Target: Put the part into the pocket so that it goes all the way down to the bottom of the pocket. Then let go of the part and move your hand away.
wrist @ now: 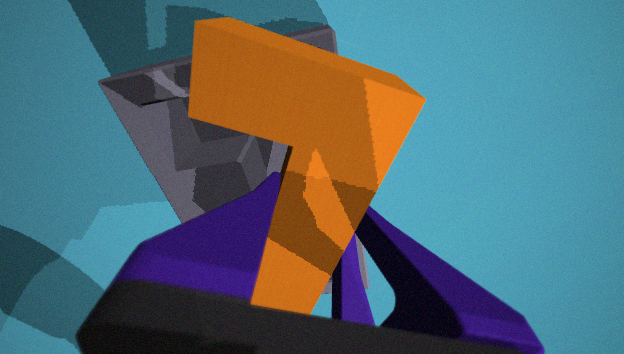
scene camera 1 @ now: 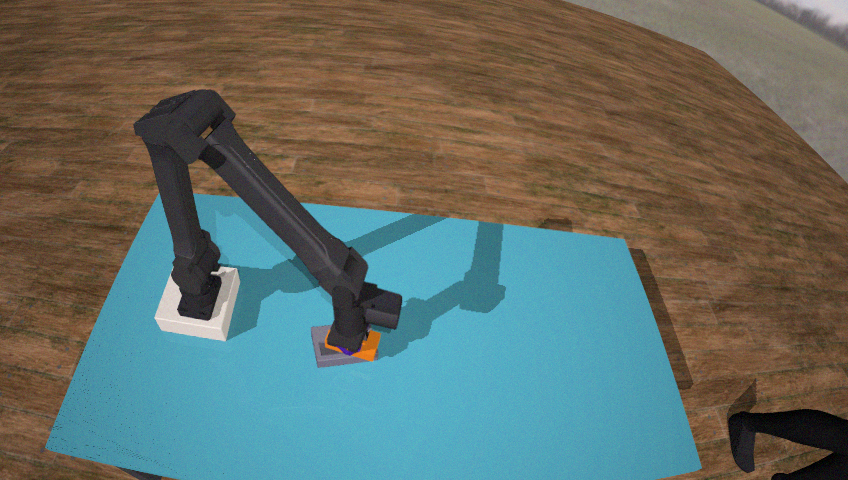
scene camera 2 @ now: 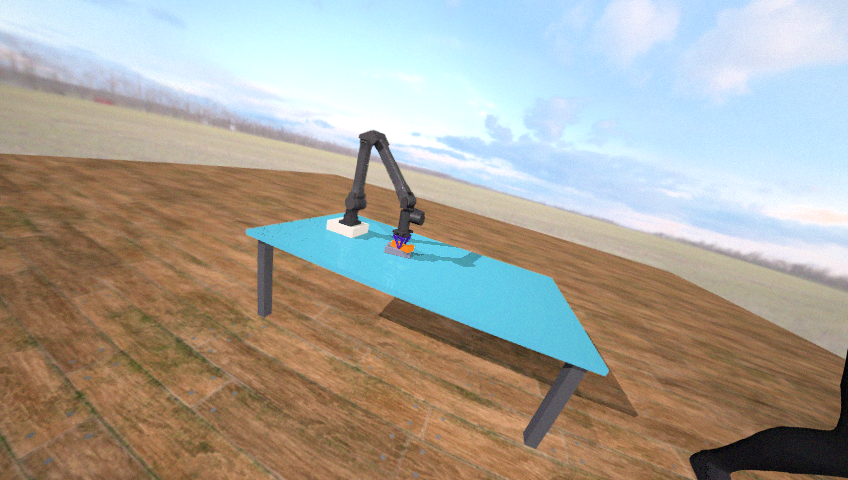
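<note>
The orange part, an angular piece with a bend, is held between the purple fingers of my gripper. The gripper is shut on it and points down. The grey block with the pocket lies beneath on the table. The part is over the block, turned relative to it and shifted towards its right side in scene camera 1. In the wrist view, part of the angular pocket shows left of the part; the rest is hidden. Any contact between part and block cannot be told.
The blue table carries the block. The arm's white base stands at the left in scene camera 1. A person's dark leg shows beyond the table's right end.
</note>
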